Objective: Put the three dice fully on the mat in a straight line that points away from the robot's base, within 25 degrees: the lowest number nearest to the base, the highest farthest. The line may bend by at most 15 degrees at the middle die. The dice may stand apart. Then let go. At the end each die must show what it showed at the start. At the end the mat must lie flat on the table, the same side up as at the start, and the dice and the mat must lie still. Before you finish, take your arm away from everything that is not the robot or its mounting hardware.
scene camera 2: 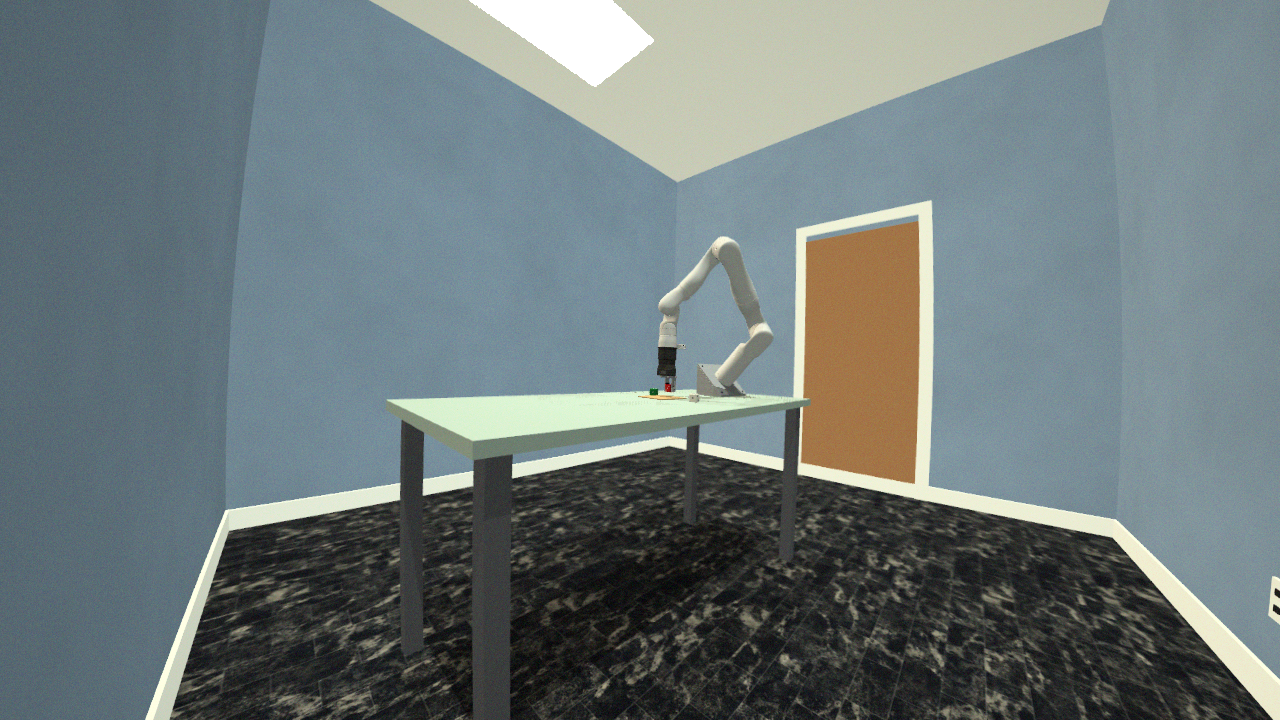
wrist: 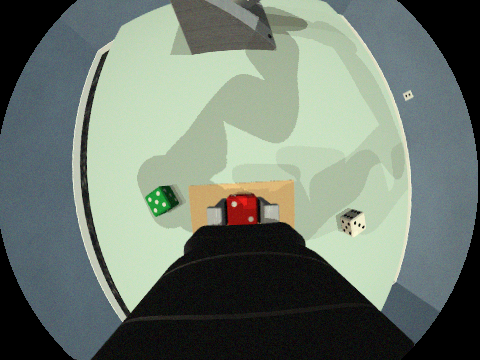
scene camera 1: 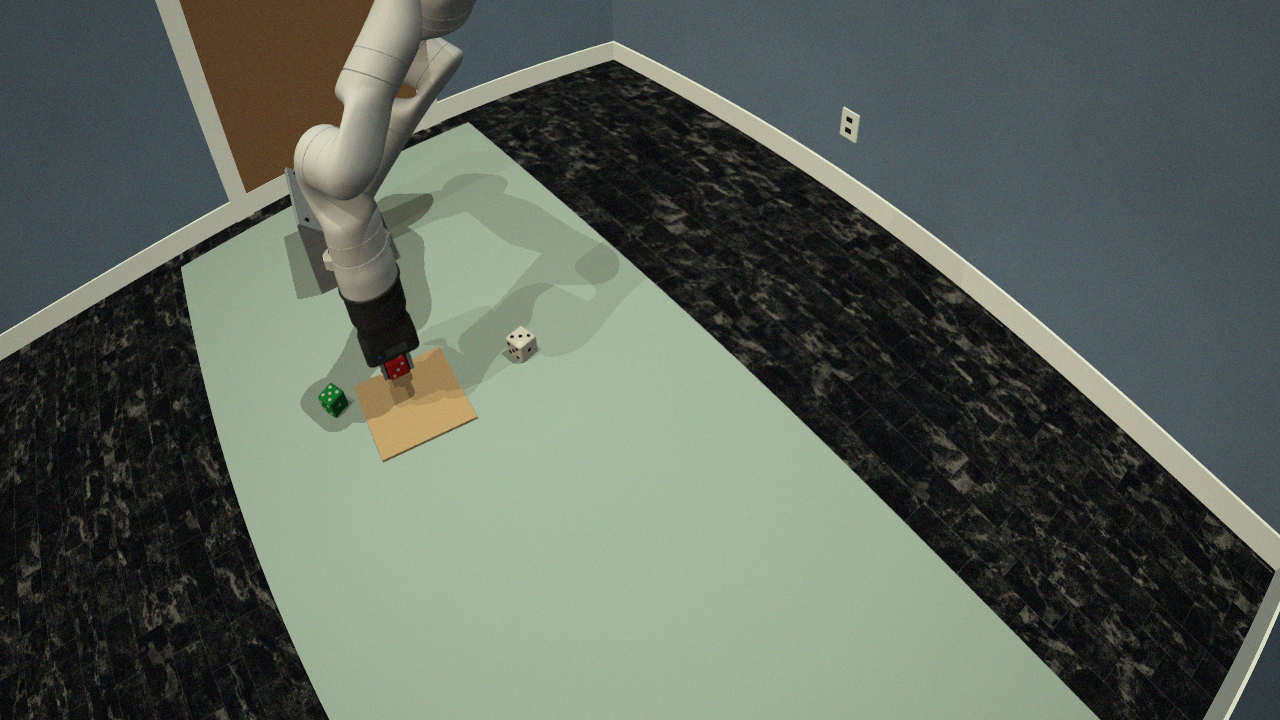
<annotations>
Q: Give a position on a tan mat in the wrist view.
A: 201,197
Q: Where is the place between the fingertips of my gripper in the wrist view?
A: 242,207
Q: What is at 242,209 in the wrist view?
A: A red die.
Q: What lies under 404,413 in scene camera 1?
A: A tan mat.
</annotations>
